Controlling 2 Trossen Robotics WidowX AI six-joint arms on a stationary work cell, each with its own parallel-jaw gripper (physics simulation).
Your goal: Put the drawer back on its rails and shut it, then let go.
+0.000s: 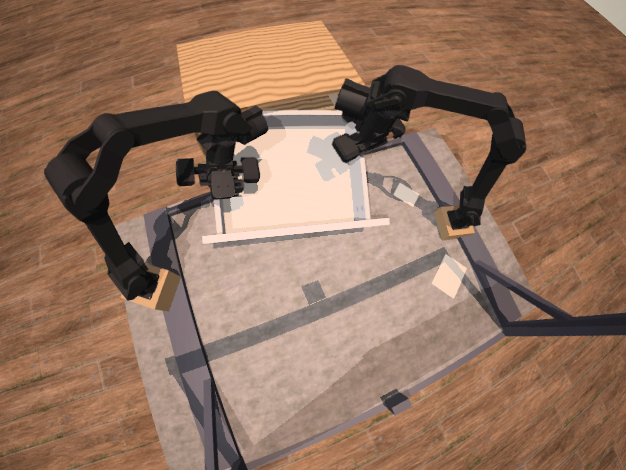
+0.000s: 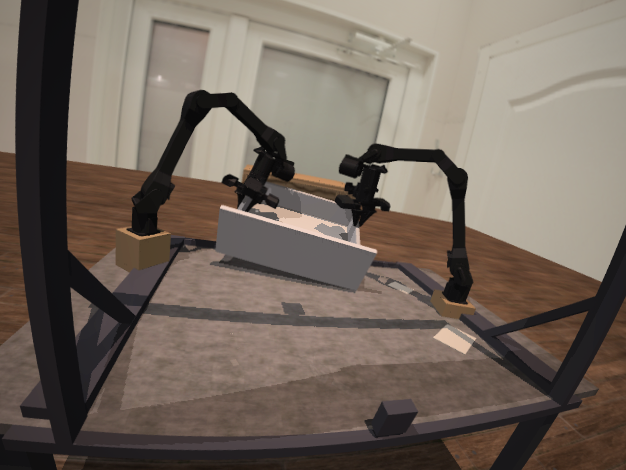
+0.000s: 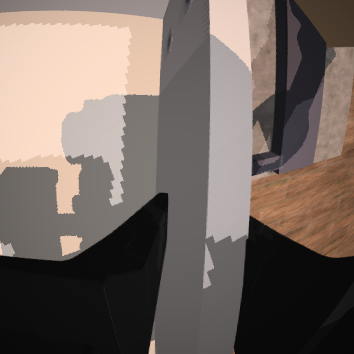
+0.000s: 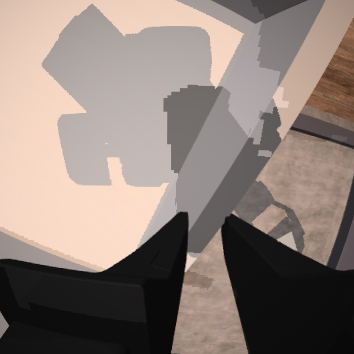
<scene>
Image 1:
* my left gripper: 217,189
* my right gripper: 360,151
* white drawer: 304,186, on a wooden cabinet
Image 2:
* my left gripper: 240,214
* my right gripper: 356,226
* white drawer: 306,235
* wooden cabinet: 329,194
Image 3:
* my left gripper: 185,202
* white drawer: 110,110
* dark metal frame: 300,50
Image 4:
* my right gripper: 204,220
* white drawer: 121,121
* dark metal frame: 303,123
</scene>
